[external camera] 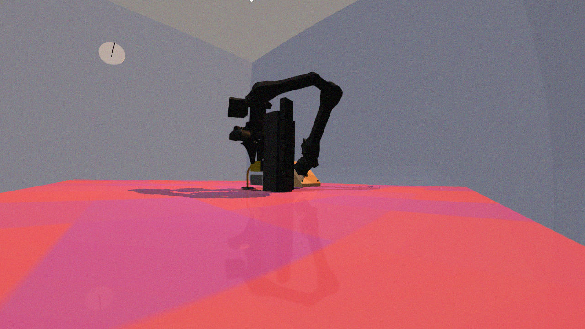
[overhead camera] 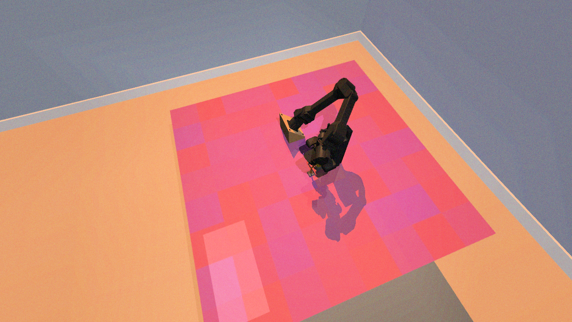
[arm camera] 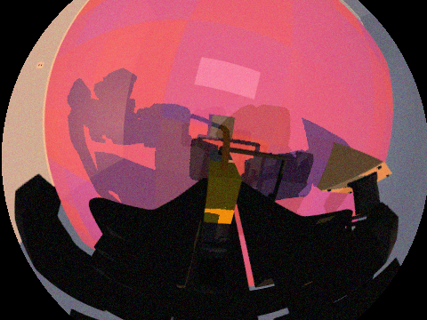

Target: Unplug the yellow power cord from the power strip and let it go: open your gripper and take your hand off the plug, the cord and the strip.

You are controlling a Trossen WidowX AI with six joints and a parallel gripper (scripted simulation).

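Right now my gripper tip is 30 mm to the right of the yellow plug and 10 mm past it.
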